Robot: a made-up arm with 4 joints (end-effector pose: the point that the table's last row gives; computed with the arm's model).
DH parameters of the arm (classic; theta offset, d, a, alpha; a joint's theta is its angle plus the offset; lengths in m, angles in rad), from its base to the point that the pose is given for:
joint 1: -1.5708 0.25 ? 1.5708
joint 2: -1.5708 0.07 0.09 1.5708
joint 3: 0 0 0.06 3.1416
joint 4: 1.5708 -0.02 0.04 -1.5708
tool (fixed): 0 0.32 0 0
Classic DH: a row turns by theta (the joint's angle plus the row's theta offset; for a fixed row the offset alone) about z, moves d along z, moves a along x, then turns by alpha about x.
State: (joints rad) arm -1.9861 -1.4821 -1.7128 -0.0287
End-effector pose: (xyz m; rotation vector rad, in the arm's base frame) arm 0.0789 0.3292 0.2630 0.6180 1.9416 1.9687
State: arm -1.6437 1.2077 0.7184 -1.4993
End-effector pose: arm -0.4770 -0.0872 0.1035 -1.0720 -2.0048 1.7939
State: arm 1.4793 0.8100 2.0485 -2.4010
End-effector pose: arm 0.1624 -0.4594 0.1618 0.8784 -1.9556 1.6972
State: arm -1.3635 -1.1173 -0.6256 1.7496
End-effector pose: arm 0.1131 0.3157 0.1184 1.0321 2.2217 1.7564
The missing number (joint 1, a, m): 0.14
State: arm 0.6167 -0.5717 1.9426 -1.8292
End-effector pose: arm -0.3065 -0.1672 0.0059 0.9262 -2.1674 -0.4249
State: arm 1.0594 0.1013 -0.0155 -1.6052
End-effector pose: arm 0.2444 0.1496 0.0530 -0.8979 1.3722 0.7404
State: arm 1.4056 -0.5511 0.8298 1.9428
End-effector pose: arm 0.0824 -0.4027 0.3004 1.1174 -0.5280 0.9263
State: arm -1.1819 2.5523 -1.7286 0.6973
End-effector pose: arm -0.3922 0.1104 0.4848 -1.0032 -0.0914 1.6047
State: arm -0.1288 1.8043 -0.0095 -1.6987
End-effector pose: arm 0.1946 -0.3942 0.2832 -1.2557 1.2710 -1.5678
